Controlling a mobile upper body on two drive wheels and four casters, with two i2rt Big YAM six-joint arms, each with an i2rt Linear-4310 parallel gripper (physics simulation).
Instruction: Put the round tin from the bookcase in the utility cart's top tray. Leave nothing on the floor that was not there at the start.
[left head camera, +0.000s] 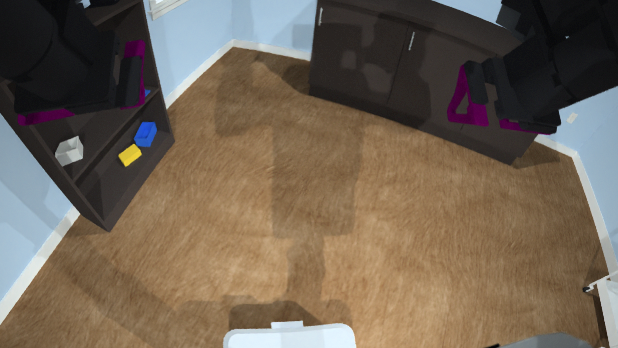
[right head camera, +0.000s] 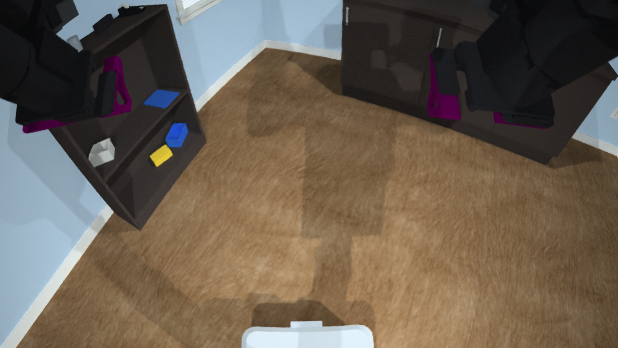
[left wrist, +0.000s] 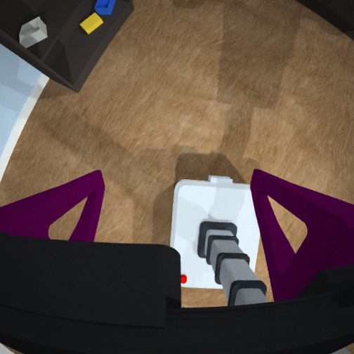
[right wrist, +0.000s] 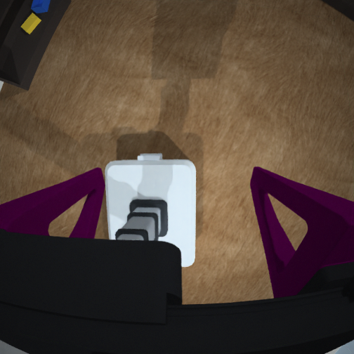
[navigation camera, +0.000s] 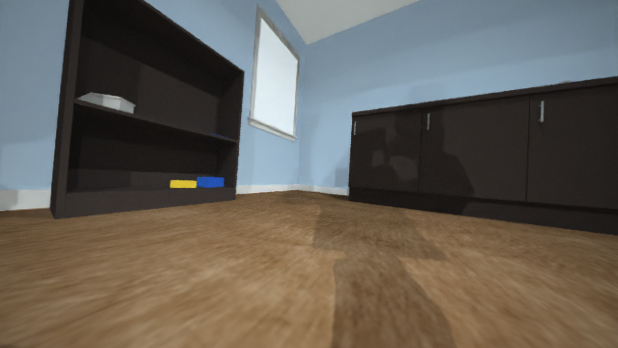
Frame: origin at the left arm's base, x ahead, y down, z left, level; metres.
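Seen in the pictures: left gripper, between the fingertips: (left head camera: 107, 104) (right head camera: 101, 112); right gripper, between the fingertips: (left head camera: 476, 119) (right head camera: 463, 114).
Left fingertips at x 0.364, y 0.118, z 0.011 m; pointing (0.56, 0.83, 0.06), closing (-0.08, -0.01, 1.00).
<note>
Pixels of each thing's top centre, then the offset from my left fingertips to it. "*": a spot on its surface instead.
- dark bookcase, a spot on its surface: (left head camera: 132, 190) (navigation camera: 156, 199) * dx +0.798, dy +1.239, dz +0.662 m
- angular white container, a spot on its surface: (left head camera: 70, 151) (right head camera: 102, 152) * dx +0.667, dy +0.735, dz +0.807 m
- flat blue item, centre of its top: (right head camera: 160, 98) dx +1.170, dy +0.800, dz +0.632 m
- blue box, centre of its top: (left head camera: 144, 130) (right head camera: 175, 131) (navigation camera: 211, 177) dx +1.203, dy +1.117, dz +0.638 m
- yellow block, centre of its top: (left head camera: 128, 152) (right head camera: 160, 153) (navigation camera: 183, 180) dx +1.032, dy +1.147, dz +0.720 m
The dark bookcase (left head camera: 132, 190) (right head camera: 167, 185) (left wrist: 90, 62) (right wrist: 27, 70) (navigation camera: 150, 200) stands at the left. I cannot make out the round tin in any view; my left arm covers part of the bookcase's upper area in the head views. At the right edge of the left head view is a white piece with a black caster (left head camera: 586, 289), apparently a low part of the utility cart; its top tray does not show. My left gripper (left head camera: 85, 107) (right head camera: 80, 112) (left wrist: 177, 177) is open and empty, in front of the bookcase in the picture. My right gripper (left head camera: 495, 117) (right head camera: 480, 115) (right wrist: 177, 175) is open and empty.
An angular white container (left head camera: 70, 151) (right head camera: 102, 152) (navigation camera: 112, 102) and a flat blue item (right head camera: 161, 98) are on a bookcase shelf. A blue box (left head camera: 145, 134) and a yellow block (left head camera: 130, 155) lie on the bottom shelf. A dark cabinet (left head camera: 360, 65) (navigation camera: 475, 150) stands along the back wall.
</note>
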